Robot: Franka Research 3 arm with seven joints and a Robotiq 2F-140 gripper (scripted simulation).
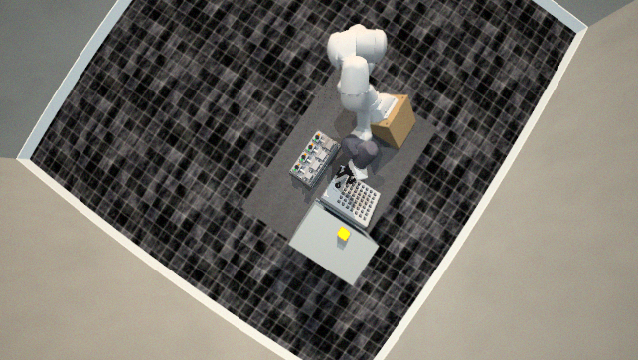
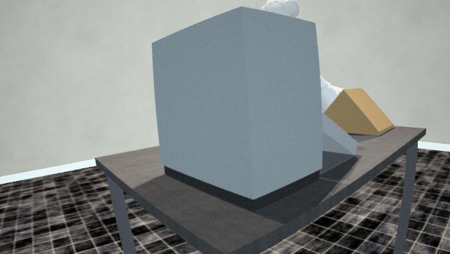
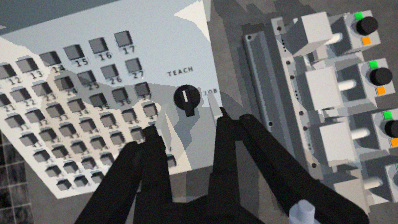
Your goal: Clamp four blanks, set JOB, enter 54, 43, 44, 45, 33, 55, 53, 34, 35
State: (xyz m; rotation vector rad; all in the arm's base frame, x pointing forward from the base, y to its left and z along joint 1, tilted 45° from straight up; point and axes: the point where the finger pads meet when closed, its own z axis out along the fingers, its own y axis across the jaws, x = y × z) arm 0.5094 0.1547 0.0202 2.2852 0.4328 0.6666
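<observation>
The black selector knob lies 3 cm ahead of my hand, 1 cm to the left of it and 5 cm below it. From my hand the other things lie so: keypad: 4 cm ahead, 12 cm to the left, 10 cm below.
</observation>
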